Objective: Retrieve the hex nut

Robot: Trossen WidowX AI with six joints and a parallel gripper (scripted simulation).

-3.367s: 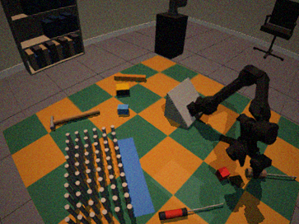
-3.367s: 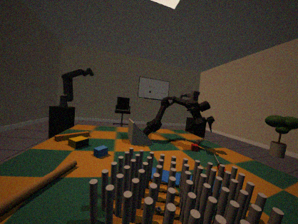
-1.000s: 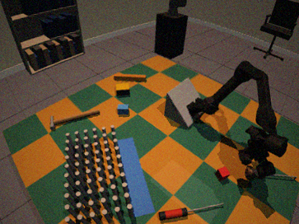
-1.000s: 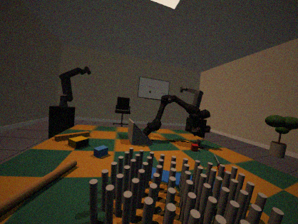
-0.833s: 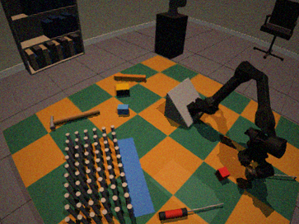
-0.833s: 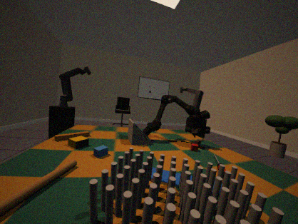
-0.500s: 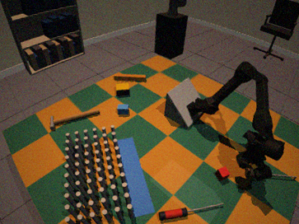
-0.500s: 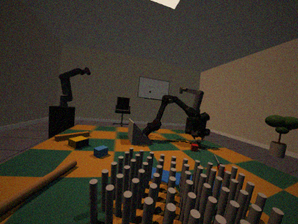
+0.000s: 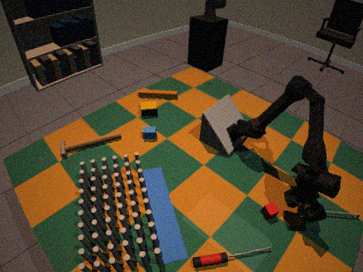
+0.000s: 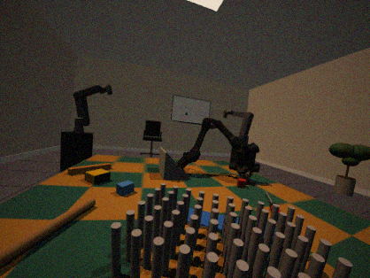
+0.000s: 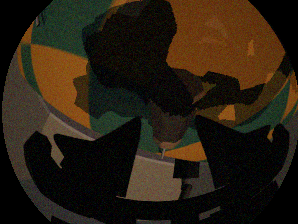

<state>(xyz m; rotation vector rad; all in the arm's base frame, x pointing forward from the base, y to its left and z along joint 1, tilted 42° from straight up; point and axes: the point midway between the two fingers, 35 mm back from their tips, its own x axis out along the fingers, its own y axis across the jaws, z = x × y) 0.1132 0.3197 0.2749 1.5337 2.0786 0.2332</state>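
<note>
Right now the thin hook tool is 9 cm to the left of my gripper tip, 6 cm behind it and 1 cm below it. The rest, counted from my gripper tip: blue taped strip 42 cm to the right, 35 cm ahead, 2 cm below; red cube 12 cm to the right, 11 cm ahead; blue cube 73 cm to the right, 13 cm ahead.
</note>
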